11 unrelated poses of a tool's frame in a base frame.
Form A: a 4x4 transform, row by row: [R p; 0 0 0 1], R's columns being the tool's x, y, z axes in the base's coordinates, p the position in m. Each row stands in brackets.
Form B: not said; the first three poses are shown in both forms.
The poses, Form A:
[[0.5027, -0.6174, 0.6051, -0.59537], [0.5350, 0.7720, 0.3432, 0.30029], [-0.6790, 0.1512, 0.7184, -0.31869], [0, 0, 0, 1]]
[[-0.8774, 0.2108, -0.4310, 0.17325], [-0.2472, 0.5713, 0.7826, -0.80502], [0.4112, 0.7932, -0.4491, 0.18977], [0, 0, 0, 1]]
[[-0.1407, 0.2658, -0.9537, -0.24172], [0.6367, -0.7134, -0.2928, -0.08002], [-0.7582, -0.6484, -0.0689, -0.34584], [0, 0, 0, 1]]
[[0.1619, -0.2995, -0.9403, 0.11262], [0.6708, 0.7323, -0.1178, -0.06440], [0.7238, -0.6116, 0.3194, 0.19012], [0, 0, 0, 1]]
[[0.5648, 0.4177, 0.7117, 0.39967], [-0.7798, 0.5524, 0.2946, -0.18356], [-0.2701, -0.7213, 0.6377, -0.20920], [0, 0, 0, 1]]
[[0.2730, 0.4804, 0.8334, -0.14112], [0.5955, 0.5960, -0.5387, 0.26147], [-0.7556, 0.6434, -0.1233, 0.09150], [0, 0, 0, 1]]
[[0.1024, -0.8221, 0.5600, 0.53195], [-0.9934, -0.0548, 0.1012, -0.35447], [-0.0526, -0.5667, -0.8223, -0.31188], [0, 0, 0, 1]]
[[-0.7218, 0.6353, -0.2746, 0.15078], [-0.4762, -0.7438, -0.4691, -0.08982], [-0.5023, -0.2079, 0.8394, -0.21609], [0, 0, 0, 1]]
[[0.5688, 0.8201, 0.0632, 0.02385], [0.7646, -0.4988, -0.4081, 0.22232], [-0.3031, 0.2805, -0.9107, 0.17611], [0, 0, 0, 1]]
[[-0.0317, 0.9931, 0.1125, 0.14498], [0.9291, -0.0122, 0.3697, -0.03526], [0.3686, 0.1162, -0.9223, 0.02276], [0, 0, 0, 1]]
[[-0.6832, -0.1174, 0.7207, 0.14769], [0.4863, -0.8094, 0.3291, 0.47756], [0.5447, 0.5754, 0.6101, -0.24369], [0, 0, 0, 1]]
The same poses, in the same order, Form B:
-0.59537, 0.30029, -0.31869; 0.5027, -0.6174, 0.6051; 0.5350, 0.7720, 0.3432; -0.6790, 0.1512, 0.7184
0.17325, -0.80502, 0.18977; -0.8774, 0.2108, -0.4310; -0.2472, 0.5713, 0.7826; 0.4112, 0.7932, -0.4491
-0.24172, -0.08002, -0.34584; -0.1407, 0.2658, -0.9537; 0.6367, -0.7134, -0.2928; -0.7582, -0.6484, -0.0689
0.11262, -0.06440, 0.19012; 0.1619, -0.2995, -0.9403; 0.6708, 0.7323, -0.1178; 0.7238, -0.6116, 0.3194
0.39967, -0.18356, -0.20920; 0.5648, 0.4177, 0.7117; -0.7798, 0.5524, 0.2946; -0.2701, -0.7213, 0.6377
-0.14112, 0.26147, 0.09150; 0.2730, 0.4804, 0.8334; 0.5955, 0.5960, -0.5387; -0.7556, 0.6434, -0.1233
0.53195, -0.35447, -0.31188; 0.1024, -0.8221, 0.5600; -0.9934, -0.0548, 0.1012; -0.0526, -0.5667, -0.8223
0.15078, -0.08982, -0.21609; -0.7218, 0.6353, -0.2746; -0.4762, -0.7438, -0.4691; -0.5023, -0.2079, 0.8394
0.02385, 0.22232, 0.17611; 0.5688, 0.8201, 0.0632; 0.7646, -0.4988, -0.4081; -0.3031, 0.2805, -0.9107
0.14498, -0.03526, 0.02276; -0.0317, 0.9931, 0.1125; 0.9291, -0.0122, 0.3697; 0.3686, 0.1162, -0.9223
0.14769, 0.47756, -0.24369; -0.6832, -0.1174, 0.7207; 0.4863, -0.8094, 0.3291; 0.5447, 0.5754, 0.6101

